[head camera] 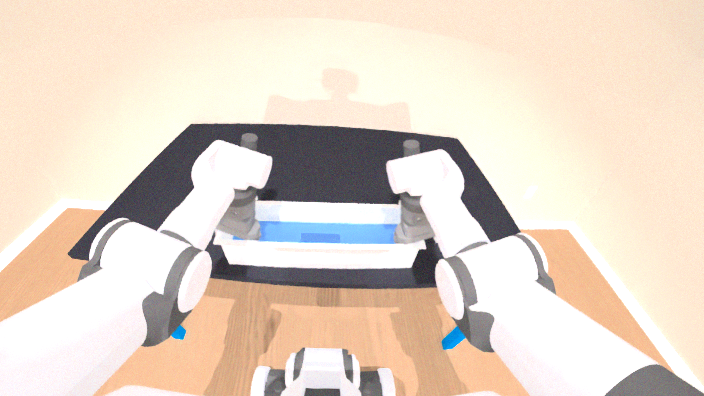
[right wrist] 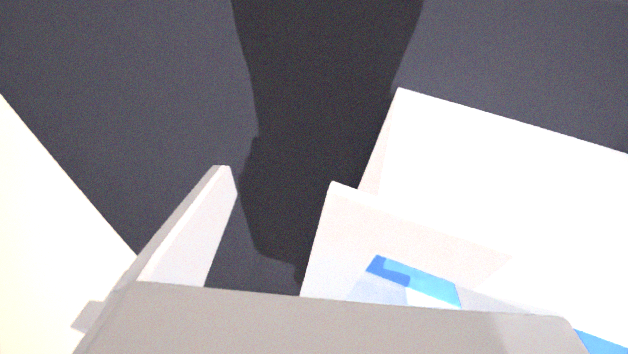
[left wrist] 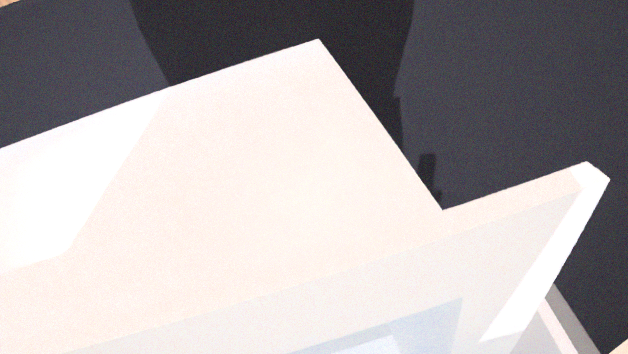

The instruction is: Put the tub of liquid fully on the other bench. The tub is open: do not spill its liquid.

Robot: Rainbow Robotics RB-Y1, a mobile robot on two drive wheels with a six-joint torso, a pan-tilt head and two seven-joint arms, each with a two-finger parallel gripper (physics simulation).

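The open white tub [head camera: 322, 257] [left wrist: 240, 180] [right wrist: 510, 150] looks level over the black bench [head camera: 330, 162] [left wrist: 525, 85] [right wrist: 115, 100], near its front edge. I cannot tell whether its base touches. Blue liquid [head camera: 280, 231] [right wrist: 432, 289] lies inside. My left gripper [head camera: 243, 232] is open at the tub's left end; its fingers are mostly hidden behind the tub in the left wrist view. My right gripper [head camera: 412, 232] is open at the right end. In the right wrist view one finger shows outside the tub, apart from its wall; the other is hidden. A second bench does not show.
Wooden floor [head camera: 325, 320] lies in front of the bench, and a pale wall [head camera: 550, 125] stands behind and beside it. Blue pieces show beneath the left forearm [head camera: 179, 332] and the right forearm [head camera: 453, 338]. The robot's base is at the bottom of the head view.
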